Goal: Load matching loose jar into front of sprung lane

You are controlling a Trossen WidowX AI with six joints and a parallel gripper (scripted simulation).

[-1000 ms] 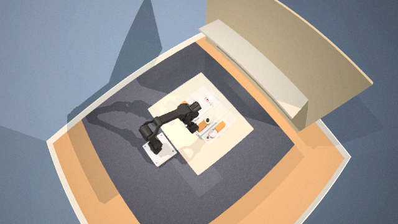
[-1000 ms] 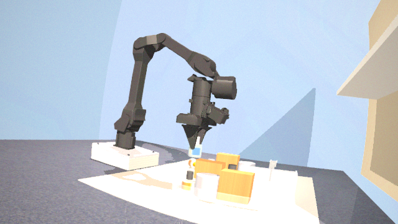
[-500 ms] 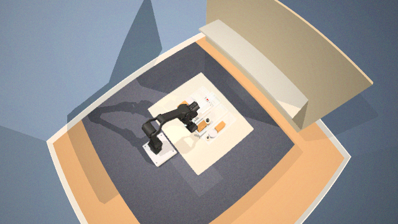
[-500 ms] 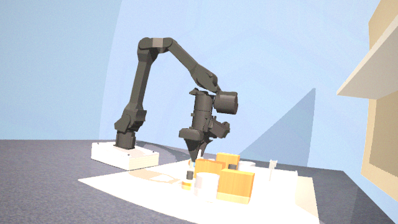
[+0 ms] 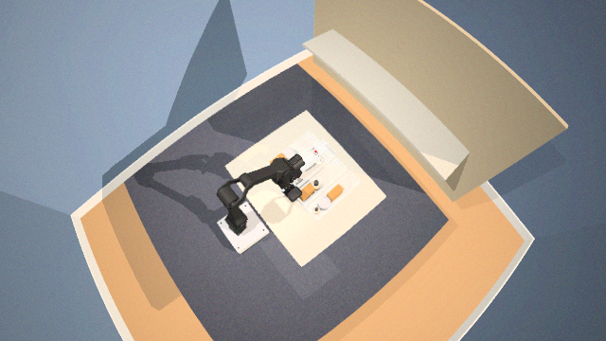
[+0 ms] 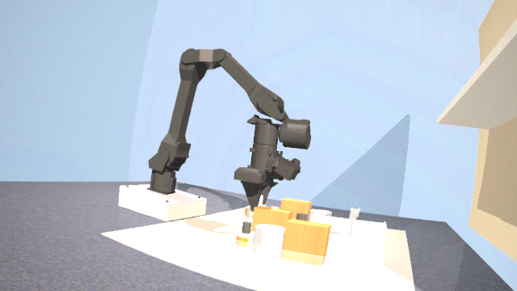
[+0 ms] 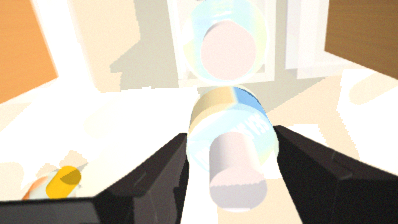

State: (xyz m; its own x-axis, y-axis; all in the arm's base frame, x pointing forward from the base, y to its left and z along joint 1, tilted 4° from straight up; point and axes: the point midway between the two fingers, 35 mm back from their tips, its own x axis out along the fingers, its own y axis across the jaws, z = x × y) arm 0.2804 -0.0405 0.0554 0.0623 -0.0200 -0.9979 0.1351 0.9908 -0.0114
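The pale lane lies 19 cm ahead of my gripper tip and 3 cm below it. Round my gripper tip: shelf unit: 54 cm ahead, 32 cm above, 12 cm to the right.
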